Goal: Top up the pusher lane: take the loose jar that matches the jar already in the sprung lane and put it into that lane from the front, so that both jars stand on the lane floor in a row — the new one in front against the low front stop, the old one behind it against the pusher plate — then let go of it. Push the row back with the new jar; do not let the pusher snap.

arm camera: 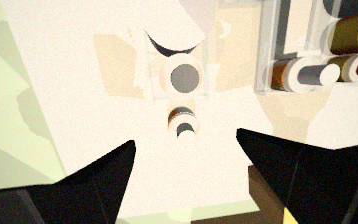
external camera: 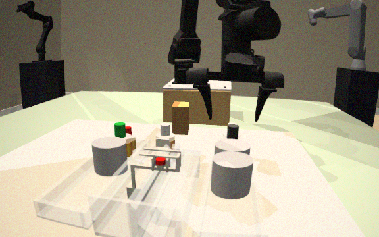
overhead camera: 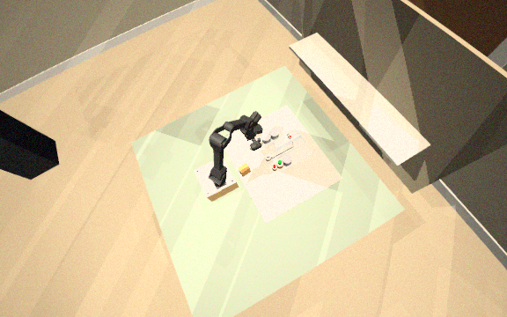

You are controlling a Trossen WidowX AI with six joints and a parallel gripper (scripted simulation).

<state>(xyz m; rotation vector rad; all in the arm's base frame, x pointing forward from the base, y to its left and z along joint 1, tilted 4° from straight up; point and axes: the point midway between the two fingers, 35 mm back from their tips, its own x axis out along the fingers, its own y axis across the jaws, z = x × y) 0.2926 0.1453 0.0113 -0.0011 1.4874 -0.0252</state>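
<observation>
My gripper tip is 13 cm to the left of the small brown box, 13 cm past it and 3 cm above it. Round my gripper tip: red knob 23 cm ahead, 9 cm to the right; clear pusher lane 19 cm ahead, 11 cm to the right, 5 cm below.
</observation>
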